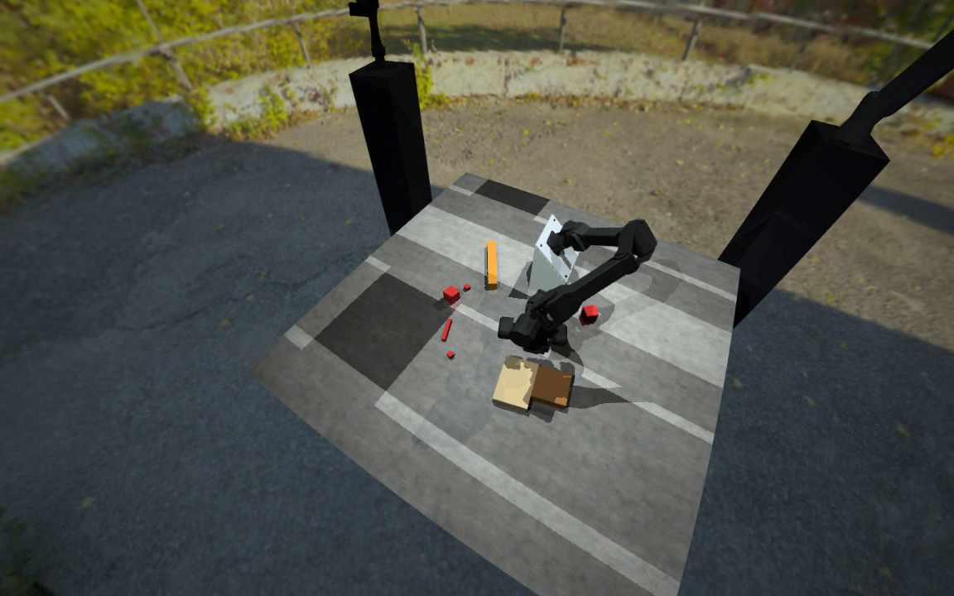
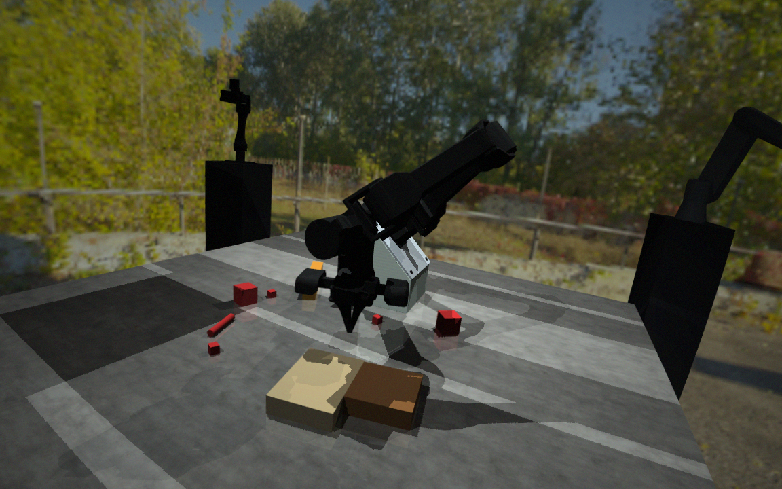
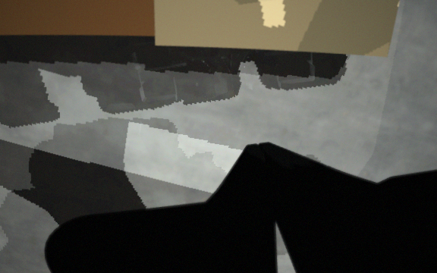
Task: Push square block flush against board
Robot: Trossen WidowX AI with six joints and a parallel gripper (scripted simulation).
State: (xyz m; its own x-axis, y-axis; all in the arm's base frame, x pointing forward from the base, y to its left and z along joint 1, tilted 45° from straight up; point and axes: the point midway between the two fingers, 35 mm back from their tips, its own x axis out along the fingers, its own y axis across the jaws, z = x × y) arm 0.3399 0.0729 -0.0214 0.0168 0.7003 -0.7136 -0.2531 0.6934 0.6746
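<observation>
Right now the tan board is 11 cm ahead of my gripper tip and 4 cm below it. Also, from my gripper tip: orange bar: 31 cm behind, 25 cm to the right, 4 cm below; then brown square block: 10 cm to the left, 8 cm ahead, 4 cm below; then red rod: 27 cm to the right, 5 cm below, 2 cm ahead.
</observation>
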